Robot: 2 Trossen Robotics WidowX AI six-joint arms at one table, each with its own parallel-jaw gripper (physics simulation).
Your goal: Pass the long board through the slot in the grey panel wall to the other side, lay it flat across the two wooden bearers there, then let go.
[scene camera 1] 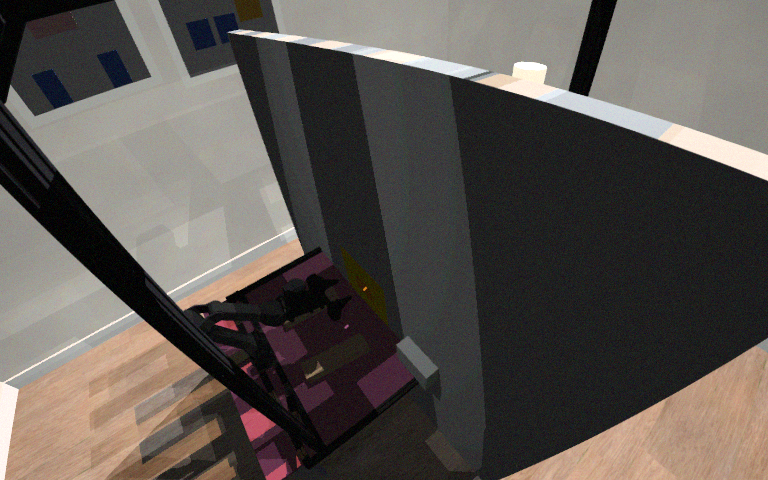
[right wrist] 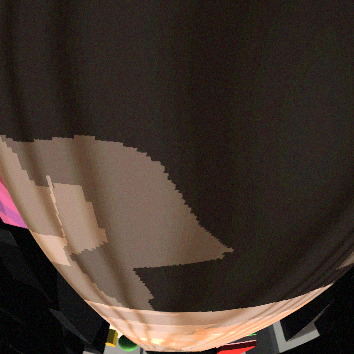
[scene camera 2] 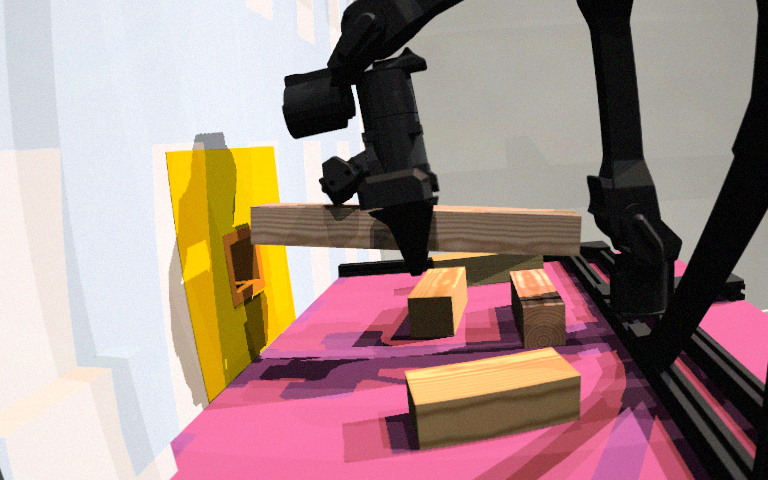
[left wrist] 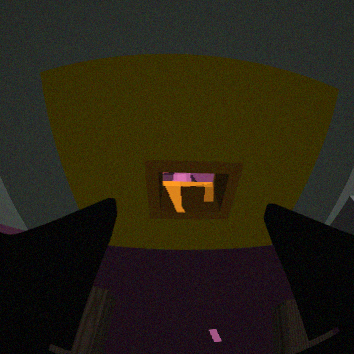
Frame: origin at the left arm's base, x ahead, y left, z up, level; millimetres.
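Seen in the pictures: left gripper, between the fingertips: (scene camera 1: 345, 288) (left wrist: 194, 210); right gripper, between the fingertips: (scene camera 2: 419, 270); left arm's base, origin of its link: (scene camera 1: 265, 361); right arm's base, origin of its link: (scene camera 2: 644, 308).
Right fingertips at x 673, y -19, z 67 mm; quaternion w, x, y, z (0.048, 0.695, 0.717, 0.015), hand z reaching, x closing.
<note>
Offsets run from my right fingertips to a thing's middle. "spot": to the spot under its first point.
The long board {45 mm up, 1 mm back, 2 mm left} (scene camera 2: 504, 230) (right wrist: 125, 200) is held roughly level in my right gripper (scene camera 2: 416, 243), which is shut on it. In scene camera 2 its left end is in front of the yellow panel, near and slightly above the orange-framed slot {spot: 20 mm up, 188 mm back, 41 mm right} (scene camera 2: 231, 272) (left wrist: 190, 166); the gap is hard to judge. The grey panel wall (scene camera 1: 407, 169) (scene camera 2: 101, 226) (left wrist: 175, 30) stands between the arms. My left gripper (scene camera 1: 344, 289) (left wrist: 194, 210) is open and empty, facing the slot from the other side. Two wooden bearers {68 mm down, 461 mm back, 124 mm right} (scene camera 1: 345, 353) {spot: 48 mm down, 358 mm back, 90 mm left} (left wrist: 95, 320) lie below it, the second bearer {spot: 48 mm down, 373 mm back, 108 mm right} (left wrist: 290, 325) partly hidden by a finger.
In scene camera 2, several wooden blocks lie on the pink table: one block {68 mm down, 67 mm ahead, 162 mm right} (scene camera 2: 492, 396) in front, two short blocks {63 mm down, 9 mm ahead, 110 mm left} (scene camera 2: 436, 308) {64 mm down, 122 mm ahead, 64 mm left} (scene camera 2: 538, 316) behind it, and another block {64 mm down, 70 mm ahead, 283 mm left} (scene camera 2: 504, 268) at the back. A pale block {spot: 14 mm up, 273 mm back, 331 mm right} (scene camera 1: 416, 359) juts from the wall. Black rails edge the table.
</note>
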